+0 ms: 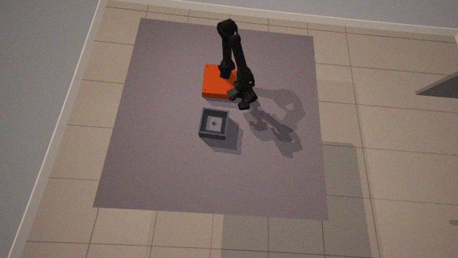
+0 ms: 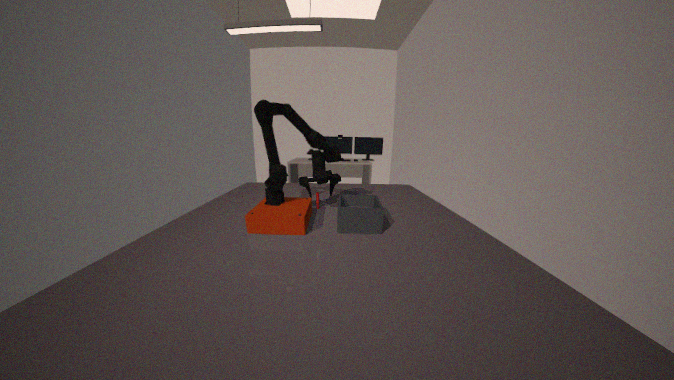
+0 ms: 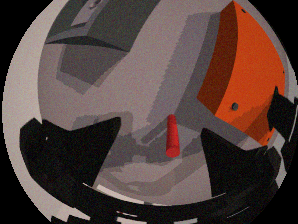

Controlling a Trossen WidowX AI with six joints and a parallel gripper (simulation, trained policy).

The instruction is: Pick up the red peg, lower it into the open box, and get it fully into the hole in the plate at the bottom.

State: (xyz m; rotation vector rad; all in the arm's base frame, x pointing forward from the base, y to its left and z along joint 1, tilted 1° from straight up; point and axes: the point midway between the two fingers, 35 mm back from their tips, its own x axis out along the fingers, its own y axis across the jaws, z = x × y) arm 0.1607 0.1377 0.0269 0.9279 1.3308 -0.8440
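My gripper tip is 2 cm past the red peg, 2 cm above it and 1 cm to the right of it. Round my gripper tip: grey box 18 cm ahead, 12 cm to the right, 4 cm below.
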